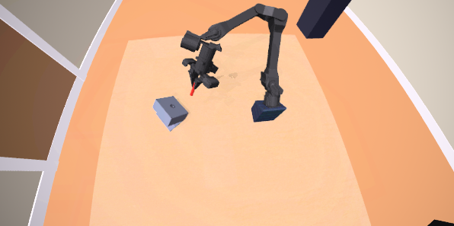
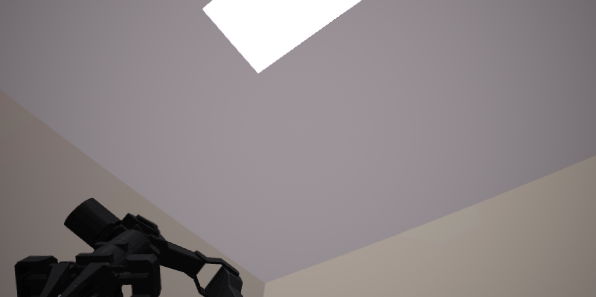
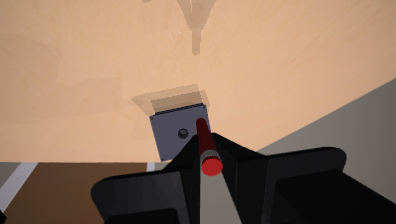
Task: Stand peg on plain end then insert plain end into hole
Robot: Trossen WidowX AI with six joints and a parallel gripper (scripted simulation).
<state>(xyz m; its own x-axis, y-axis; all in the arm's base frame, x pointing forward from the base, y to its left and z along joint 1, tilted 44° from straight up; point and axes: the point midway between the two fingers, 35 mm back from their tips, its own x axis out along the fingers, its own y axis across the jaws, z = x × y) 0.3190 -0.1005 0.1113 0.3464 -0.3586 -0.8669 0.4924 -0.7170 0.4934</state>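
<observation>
My gripper tip is now 13 cm short of the grey-blue sloped panel, 4 cm to the right of it and 10 cm above it. Also, from my gripper tip: red peg 1 cm behind, 1 cm to the right, 1 cm above.
</observation>
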